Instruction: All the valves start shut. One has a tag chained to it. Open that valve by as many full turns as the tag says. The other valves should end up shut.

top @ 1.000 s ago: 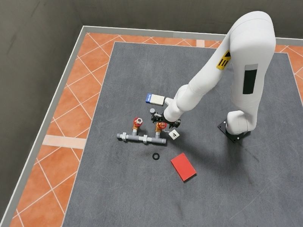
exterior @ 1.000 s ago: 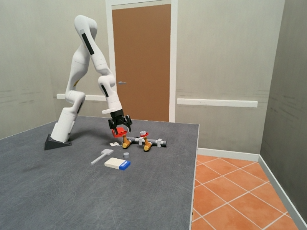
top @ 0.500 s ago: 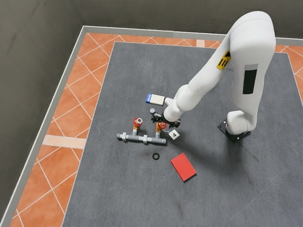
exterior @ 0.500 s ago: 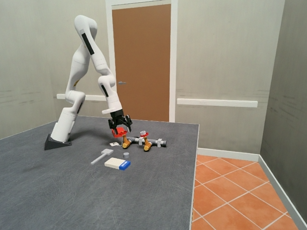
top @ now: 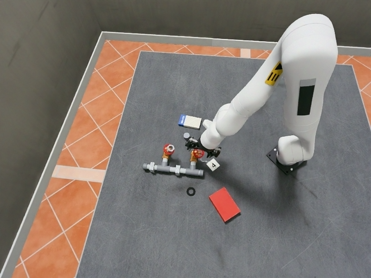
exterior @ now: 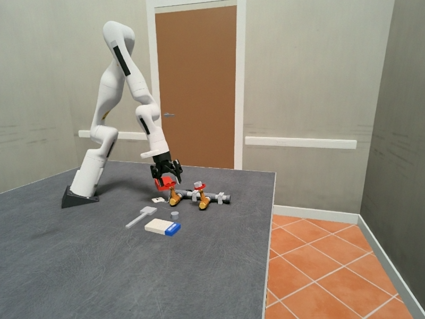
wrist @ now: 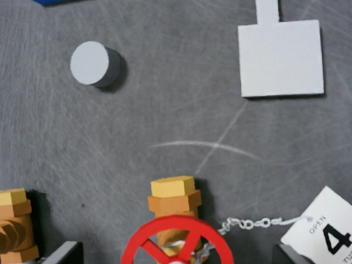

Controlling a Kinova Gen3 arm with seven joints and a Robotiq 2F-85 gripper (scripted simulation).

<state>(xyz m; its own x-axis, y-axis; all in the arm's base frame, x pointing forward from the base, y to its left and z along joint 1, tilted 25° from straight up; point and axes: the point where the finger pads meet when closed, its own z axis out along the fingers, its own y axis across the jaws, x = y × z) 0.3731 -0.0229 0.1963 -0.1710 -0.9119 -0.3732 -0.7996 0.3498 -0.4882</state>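
Now: the white tag 90 mm below my hand, 70 mm behind it and 20 mm to the left of it. Also, from my hand: grey paddle: 130 mm to the right, 90 mm below, 60 mm behind; blue box: 210 mm to the right, 80 mm below, 50 mm ahead; red block: 200 mm to the left, 120 mm behind, 80 mm below.
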